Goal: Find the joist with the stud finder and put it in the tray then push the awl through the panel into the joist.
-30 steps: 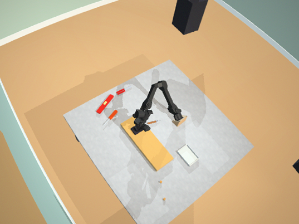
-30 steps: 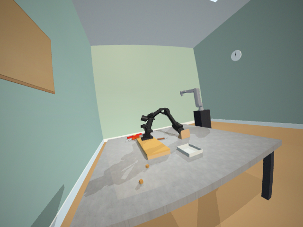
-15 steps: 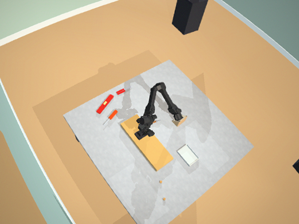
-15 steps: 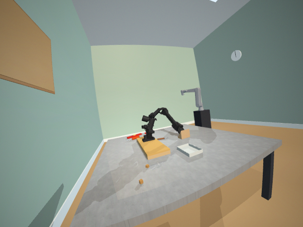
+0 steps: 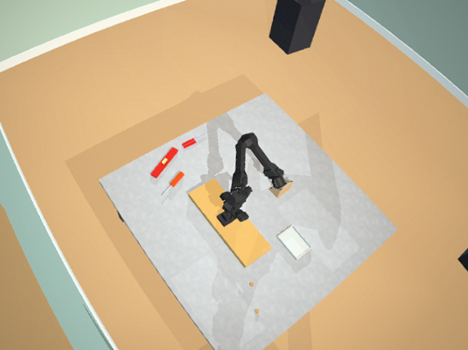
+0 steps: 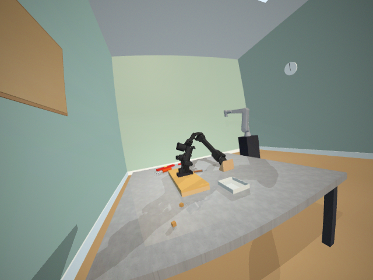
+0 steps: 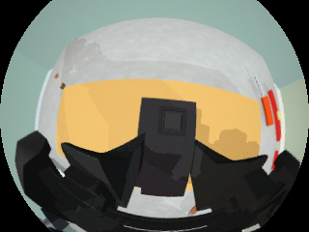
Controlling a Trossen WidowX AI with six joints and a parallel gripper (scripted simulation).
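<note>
My gripper tip is 250 mm past the white tray, 310 mm to the right of it and 50 mm above it. From my gripper tip the other things lie so: black stud finder (20 mm above); then brown-handled awl (190 mm behind, 110 mm to the right, 60 mm below); then orange-handled screwdriver (170 mm ahead, 340 mm to the right, 50 mm below).
</note>
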